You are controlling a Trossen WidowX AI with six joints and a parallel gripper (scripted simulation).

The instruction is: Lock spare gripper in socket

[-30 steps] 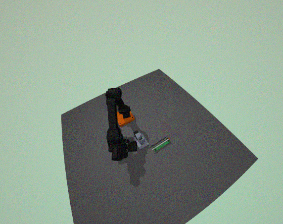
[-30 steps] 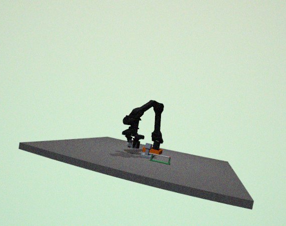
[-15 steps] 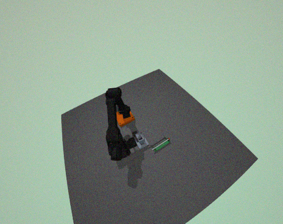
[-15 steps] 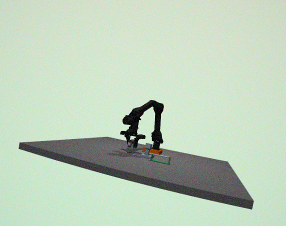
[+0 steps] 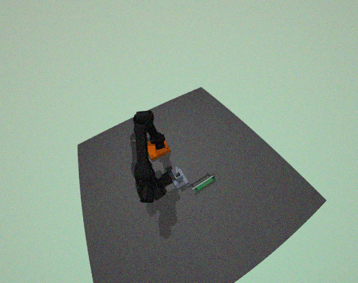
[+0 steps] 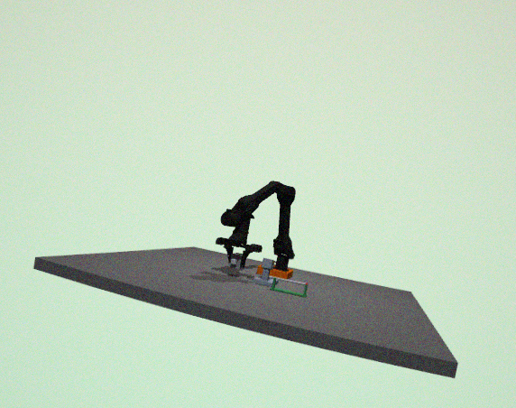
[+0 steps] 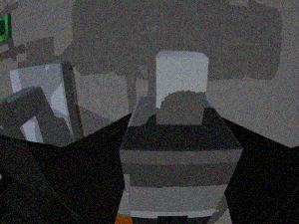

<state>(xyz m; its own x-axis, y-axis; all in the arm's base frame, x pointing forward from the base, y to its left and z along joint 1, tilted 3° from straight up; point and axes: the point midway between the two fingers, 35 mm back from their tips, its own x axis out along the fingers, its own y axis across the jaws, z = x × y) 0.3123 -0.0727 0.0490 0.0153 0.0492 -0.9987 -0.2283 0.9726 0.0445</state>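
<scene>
My gripper tip is 40 mm past the grey mount and 130 mm to the right of it. Round my gripper tip: green rest: 30 mm ahead, 270 mm to the left, 20 mm below; then spare gripper: 10 mm behind, 20 mm above.
</scene>
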